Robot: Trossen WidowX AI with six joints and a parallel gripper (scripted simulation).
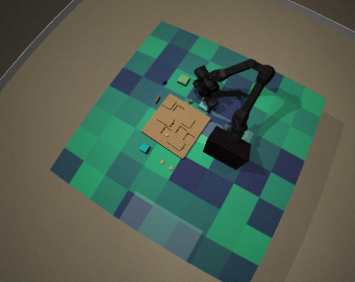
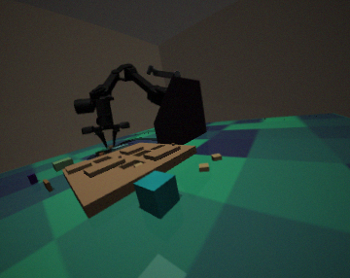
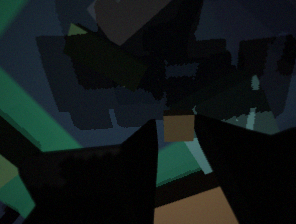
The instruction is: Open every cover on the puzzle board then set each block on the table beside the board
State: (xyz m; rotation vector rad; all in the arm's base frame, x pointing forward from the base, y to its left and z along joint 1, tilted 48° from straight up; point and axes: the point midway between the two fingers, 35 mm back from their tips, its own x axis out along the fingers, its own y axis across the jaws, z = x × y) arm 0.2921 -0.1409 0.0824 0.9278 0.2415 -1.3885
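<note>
Now: gripper tip 30 mm past the light teal block, 20 mm to the right of it and 10 mm above it. The rest, counted from my gripper tip: green block 180 mm ahead, 40 mm to the right, 10 mm below; then orange block 50 mm ahead, 60 mm to the left, 10 mm below; then small dark blue block 270 mm ahead, 40 mm to the left, 10 mm below.
</note>
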